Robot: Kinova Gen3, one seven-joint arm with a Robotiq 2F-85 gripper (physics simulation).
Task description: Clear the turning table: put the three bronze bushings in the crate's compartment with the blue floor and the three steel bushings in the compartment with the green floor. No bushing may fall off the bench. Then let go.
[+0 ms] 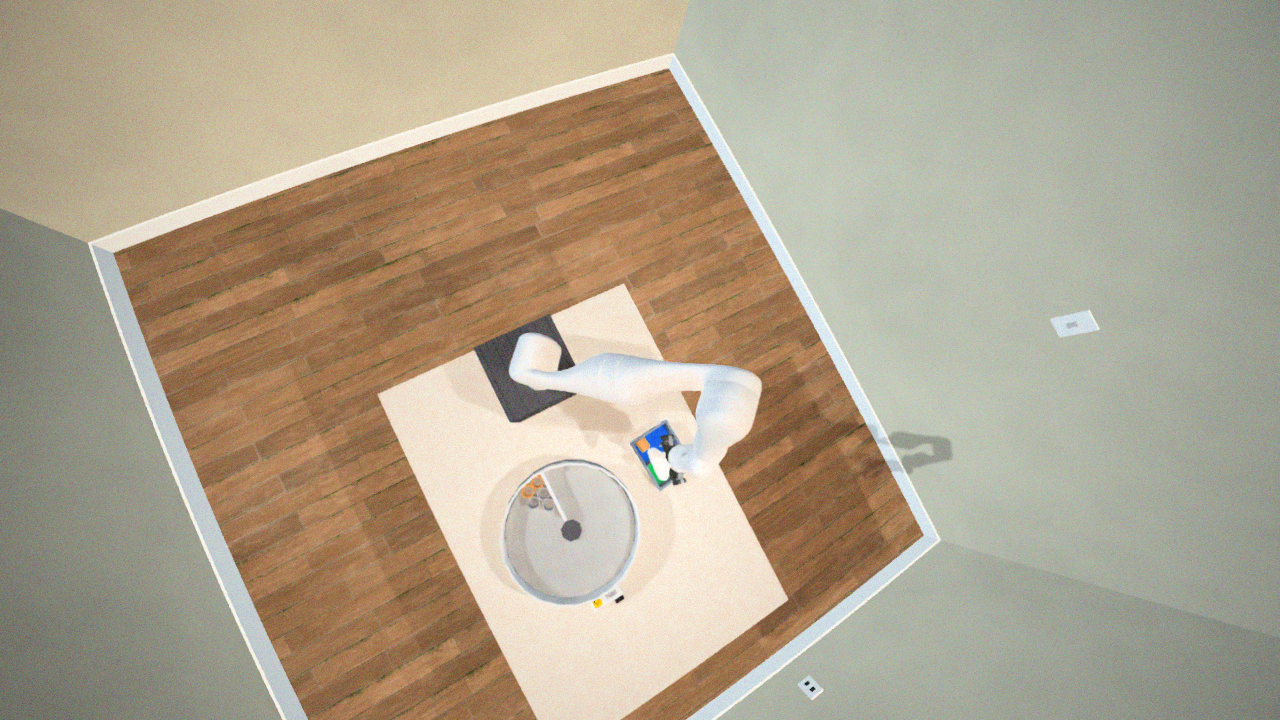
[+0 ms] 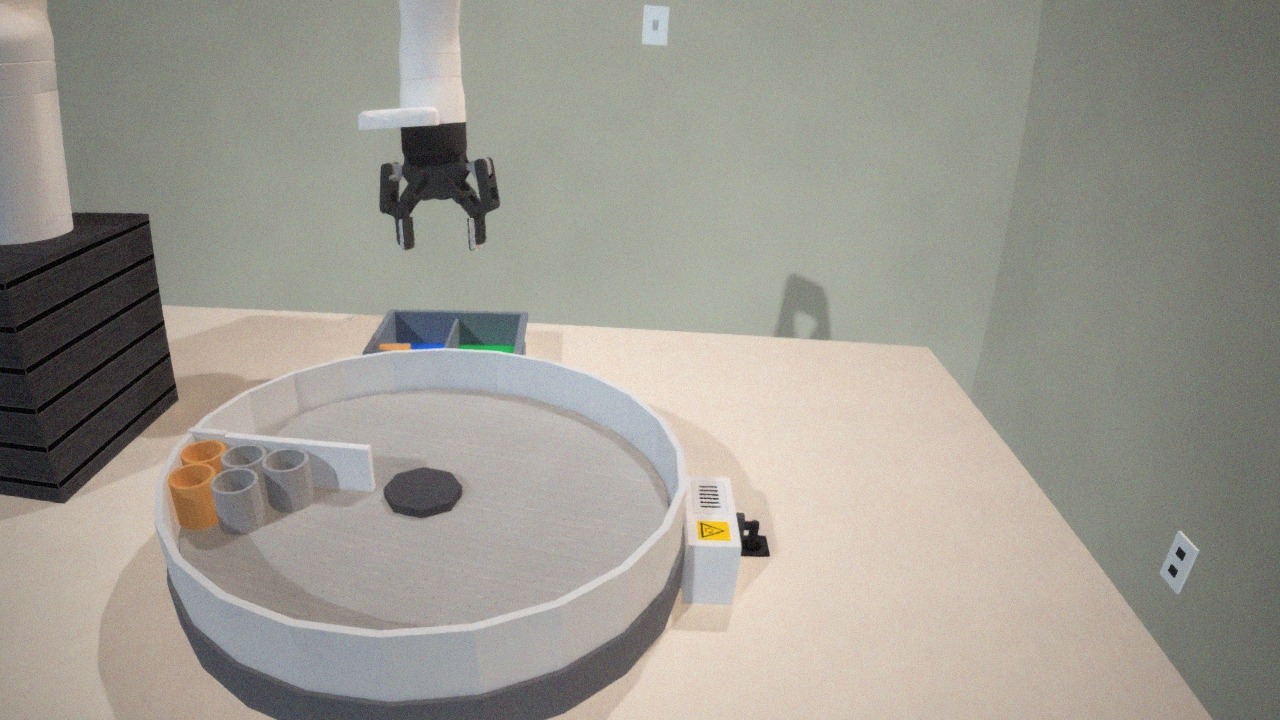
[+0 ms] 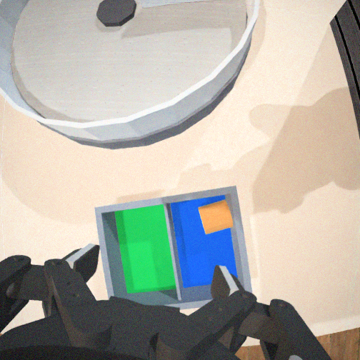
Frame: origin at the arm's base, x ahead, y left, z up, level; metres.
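Seen in the pictures: gripper, fingertip midpoint: [image 2: 441, 249]; arm's base, link origin: [image 2: 29, 233].
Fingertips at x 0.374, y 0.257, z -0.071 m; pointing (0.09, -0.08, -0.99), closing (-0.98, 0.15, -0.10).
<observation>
Pixels of each thing's top centre, then the offset from my fingertips to it. "spot": a spot on its surface instead.
- crate, top centre: [image 2: 449, 330] [image 1: 663, 455] 0.021 m left, 0.001 m ahead, 0.111 m down
- turning table, top centre: [image 2: 422, 487] [image 1: 571, 530] 0.341 m right, 0.098 m ahead, 0.100 m down
- rear bronze bushing, top centre: [image 2: 203, 451] 0.382 m right, 0.084 m back, 0.070 m down
- front bronze bushing, top centre: [image 2: 191, 475] 0.418 m right, 0.071 m back, 0.070 m down
- white fin, surface spot: [image 2: 340, 465] spot: 0.351 m right, 0.030 m ahead, 0.083 m down
- dark hub, top centre: [image 2: 422, 487] [image 1: 571, 530] 0.341 m right, 0.098 m ahead, 0.100 m down
- white box with a warning label, surface spot: [image 2: 712, 531] spot: 0.349 m right, 0.332 m ahead, 0.102 m down
One bronze bushing [image 1: 642, 443] [image 2: 394, 346] [image 3: 216, 217] lies on its side on the blue floor of the crate [image 2: 452, 332] [image 3: 130, 204], in a corner of that compartment. The green floor [image 3: 145, 240] bears no bushing. My gripper [image 2: 441, 234] [image 3: 155, 267] is open and empty, above the crate. On the turning table [image 1: 595, 537] [image 2: 537, 501] [image 3: 65, 65], a rear bronze bushing [image 2: 204, 454] and a front bronze bushing [image 2: 193, 497] stand upright near the wall. Three steel bushings [image 2: 239, 501] [image 2: 288, 480] [image 2: 244, 458] stand upright beside them.
A white fin [image 2: 340, 465] reaches inward over the turntable beside the bushings, towards the dark hub [image 1: 571, 530] [image 2: 422, 492] [image 3: 116, 12]. A raised wall rings the turntable. A white box with a warning label [image 2: 712, 531] adjoins it. The black arm pedestal [image 2: 80, 358] stands on the bench.
</observation>
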